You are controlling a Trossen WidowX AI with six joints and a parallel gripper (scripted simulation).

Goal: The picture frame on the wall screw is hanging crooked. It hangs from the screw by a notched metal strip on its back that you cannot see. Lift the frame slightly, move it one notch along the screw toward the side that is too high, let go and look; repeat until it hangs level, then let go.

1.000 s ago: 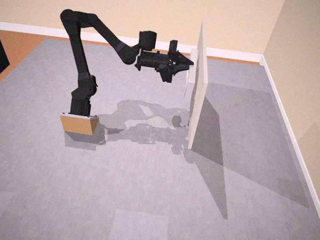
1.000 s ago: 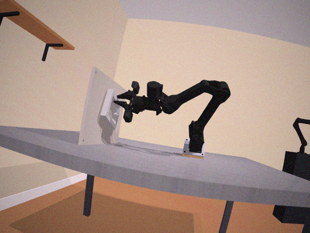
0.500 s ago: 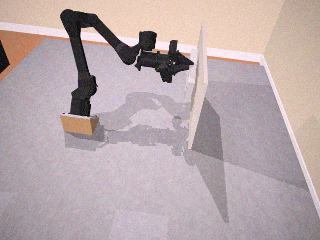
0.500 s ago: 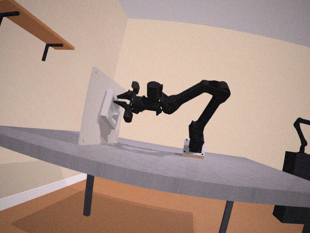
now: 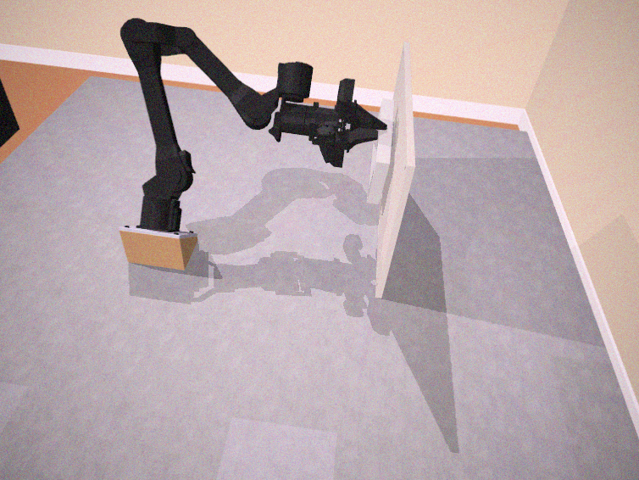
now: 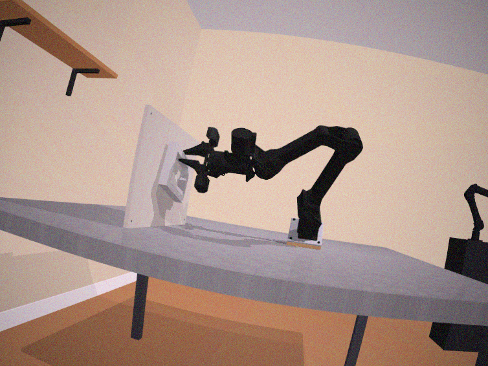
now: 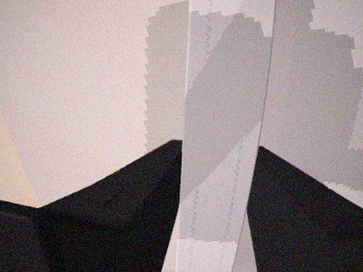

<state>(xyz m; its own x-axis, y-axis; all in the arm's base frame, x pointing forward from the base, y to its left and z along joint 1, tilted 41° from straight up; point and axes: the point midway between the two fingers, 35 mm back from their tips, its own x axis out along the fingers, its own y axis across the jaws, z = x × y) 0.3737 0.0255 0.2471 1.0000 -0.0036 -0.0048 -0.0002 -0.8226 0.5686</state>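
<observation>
My gripper tip is now 1 cm short of the pale picture frame, 1 cm to the right of it and 5 cm above it. The rest, counted from my gripper tip: cream wall board (2 cm ahead, 6 cm below).
</observation>
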